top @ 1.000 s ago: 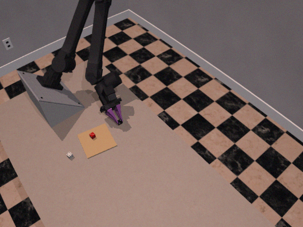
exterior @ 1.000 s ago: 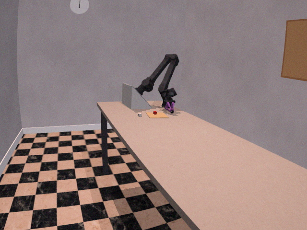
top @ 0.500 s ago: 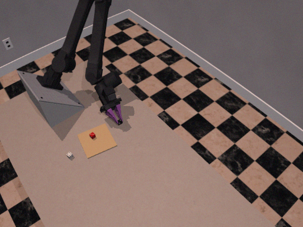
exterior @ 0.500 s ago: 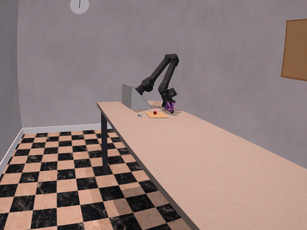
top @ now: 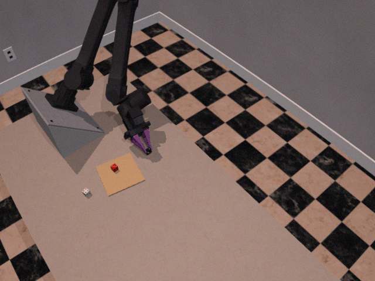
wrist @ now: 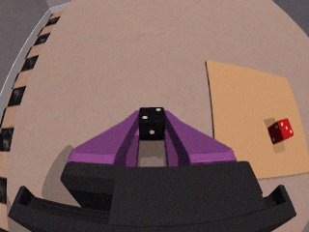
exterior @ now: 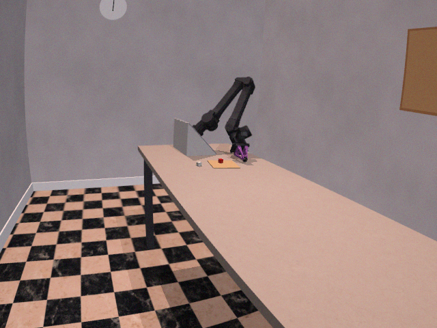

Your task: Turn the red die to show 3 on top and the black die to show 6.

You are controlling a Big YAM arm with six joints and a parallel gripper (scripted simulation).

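The orange mat lies 130 mm to the right of my hand, 20 mm below it and 10 mm ahead of it. Also, from my hand: white die (270 mm to the right, 20 mm below); then red die (140 mm to the right, 20 mm behind, 10 mm below); then black die (right at my hand).
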